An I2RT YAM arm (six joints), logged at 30 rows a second.
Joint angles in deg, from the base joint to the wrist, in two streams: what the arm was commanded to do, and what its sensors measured. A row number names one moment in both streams.
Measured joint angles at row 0: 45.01 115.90 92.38 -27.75 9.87 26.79
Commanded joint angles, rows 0 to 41: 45.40 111.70 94.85 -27.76 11.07 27.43; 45.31 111.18 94.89 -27.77 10.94 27.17; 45.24 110.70 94.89 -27.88 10.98 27.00; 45.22 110.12 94.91 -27.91 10.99 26.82; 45.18 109.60 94.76 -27.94 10.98 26.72; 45.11 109.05 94.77 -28.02 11.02 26.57; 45.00 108.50 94.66 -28.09 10.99 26.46; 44.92 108.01 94.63 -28.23 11.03 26.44; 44.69 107.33 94.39 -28.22 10.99 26.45; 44.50 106.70 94.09 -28.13 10.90 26.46; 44.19 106.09 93.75 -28.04 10.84 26.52; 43.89 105.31 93.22 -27.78 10.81 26.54; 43.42 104.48 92.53 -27.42 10.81 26.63; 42.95 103.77 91.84 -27.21 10.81 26.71; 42.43 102.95 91.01 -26.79 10.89 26.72; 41.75 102.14 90.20 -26.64 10.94 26.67; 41.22 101.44 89.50 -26.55 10.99 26.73; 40.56 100.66 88.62 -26.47 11.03 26.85; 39.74 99.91 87.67 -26.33 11.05 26.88; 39.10 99.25 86.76 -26.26 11.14 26.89; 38.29 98.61 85.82 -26.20 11.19 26.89; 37.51 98.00 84.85 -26.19 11.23 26.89; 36.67 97.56 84.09 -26.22 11.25 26.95; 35.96 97.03 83.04 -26.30 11.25 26.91; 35.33 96.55 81.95 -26.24 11.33 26.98; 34.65 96.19 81.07 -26.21 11.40 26.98; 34.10 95.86 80.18 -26.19 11.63 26.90; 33.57 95.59 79.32 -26.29 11.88 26.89; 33.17 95.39 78.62 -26.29 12.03 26.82; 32.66 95.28 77.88 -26.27 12.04 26.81; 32.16 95.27 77.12 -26.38 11.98 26.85; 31.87 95.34 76.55 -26.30 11.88 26.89; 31.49 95.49 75.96 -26.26 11.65 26.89; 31.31 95.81 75.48 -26.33 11.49 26.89; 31.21 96.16 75.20 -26.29 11.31 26.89; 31.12 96.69 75.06 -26.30 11.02 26.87; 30.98 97.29 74.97 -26.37 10.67 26.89; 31.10 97.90 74.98 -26.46 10.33 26.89; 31.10 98.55 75.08 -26.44 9.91 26.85; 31.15 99.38 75.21 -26.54 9.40 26.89; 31.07 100.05 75.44 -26.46 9.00 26.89; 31.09 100.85 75.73 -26.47 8.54 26.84
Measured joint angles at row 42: 31.11 99.09 75.90 -27.55 9.82 26.74
